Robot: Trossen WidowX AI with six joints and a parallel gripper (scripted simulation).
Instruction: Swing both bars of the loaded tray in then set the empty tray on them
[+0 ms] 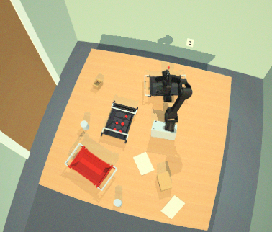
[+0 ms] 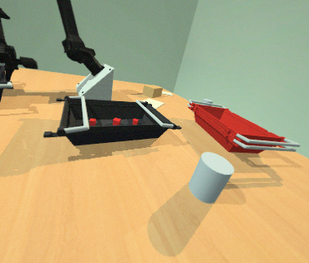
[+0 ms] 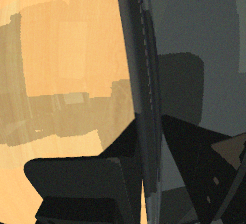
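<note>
My gripper tip is now 7 cm to the left of the black tray, 3 cm below it and 2 cm short of it.
</note>
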